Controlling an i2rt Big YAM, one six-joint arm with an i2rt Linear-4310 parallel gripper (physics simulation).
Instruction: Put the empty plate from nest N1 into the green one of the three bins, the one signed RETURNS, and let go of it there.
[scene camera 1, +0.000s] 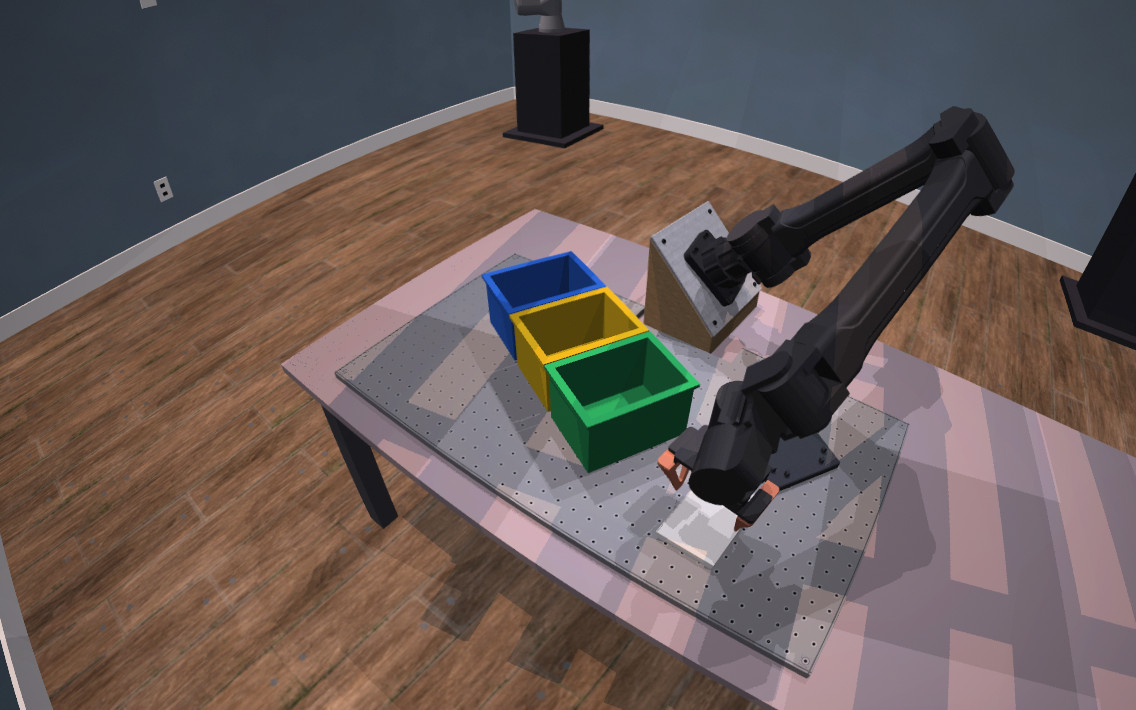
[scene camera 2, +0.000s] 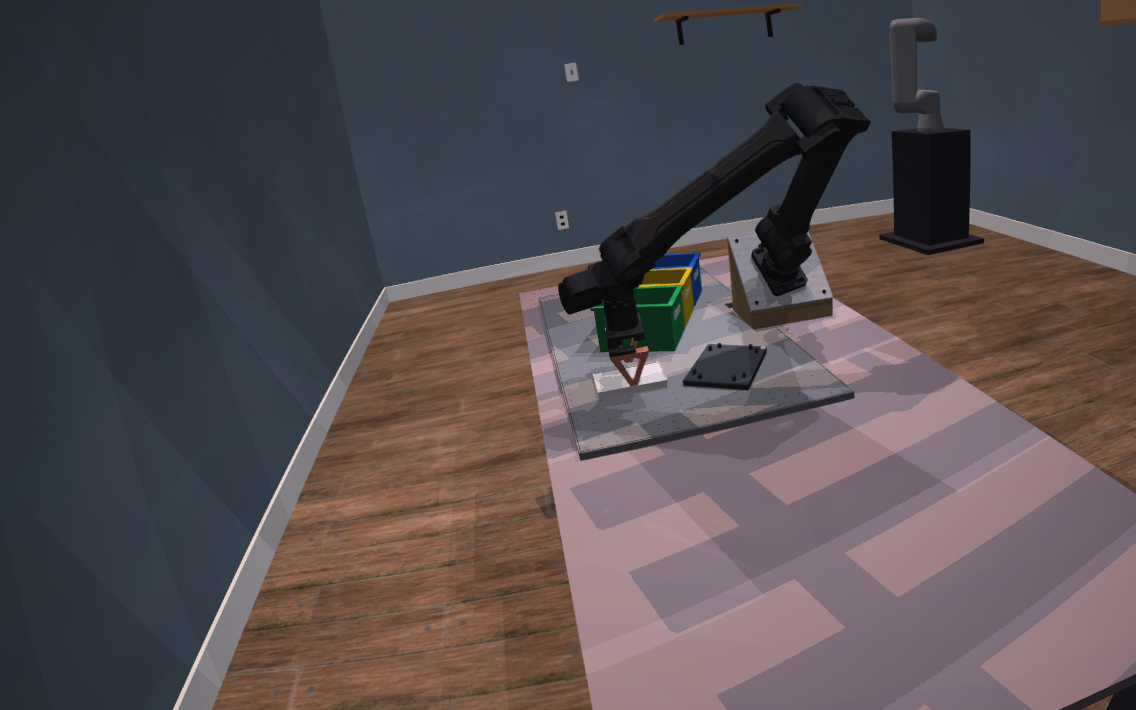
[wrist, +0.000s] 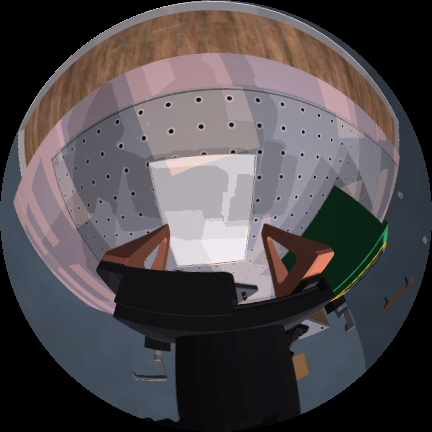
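Where they show: gripper, between the fingertips: (scene camera 1: 707, 507) (scene camera 2: 631, 373) (wrist: 216, 228); arm's base, origin of its link: (scene camera 1: 712, 269) (scene camera 2: 778, 269).
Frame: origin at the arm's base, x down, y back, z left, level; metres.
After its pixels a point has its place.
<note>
The white rectangular plate (scene camera 1: 693, 532) {z 0.172, x 0.083, y -0.455 m} (scene camera 2: 609, 380) {z 0.175, x 0.082, y -0.456 m} (wrist: 200, 200) {z 0.181, x 0.082, y -0.445 m} lies flat on the perforated board; I cannot make out a nest or its label under it. My gripper (scene camera 1: 707, 507) {z 0.173, x 0.080, y -0.412 m} (scene camera 2: 634, 383) {z 0.173, x 0.080, y -0.412 m} (wrist: 216, 228) {z 0.173, x 0.080, y -0.412 m} is open, with its orange fingers low on either side of the plate's near part and nothing held between them. The green bin (scene camera 1: 640, 431) {z 0.045, x 0.050, y -0.365 m} (scene camera 2: 666, 324) {z 0.081, x 0.037, y -0.305 m} (wrist: 332, 237) {z 0.034, x 0.050, y -0.383 m} stands on the board beside the gripper. In scene camera 1 its inside shows no plate. Its sign is too small to read.
A yellow bin (scene camera 1: 532, 366) {z -0.150, x 0.045, y -0.338 m} (scene camera 2: 688, 301) {z -0.074, x 0.057, y -0.197 m} and a blue bin (scene camera 1: 500, 318) {z -0.265, x 0.045, y -0.267 m} (scene camera 2: 697, 280) {z -0.193, x 0.052, y -0.124 m} stand in a row behind the green one. A black pegged base (scene camera 1: 808, 466) {z 0.276, x 0.083, y -0.275 m} (scene camera 2: 724, 366) {z 0.231, x 0.084, y -0.249 m} lies beside the white plate. The arm's angled mount (scene camera 1: 674, 309) {z -0.032, x 0.047, y -0.088 m} (scene camera 2: 791, 313) {z 0.061, x 0.085, y -0.006 m} stands at the board's back edge.
</note>
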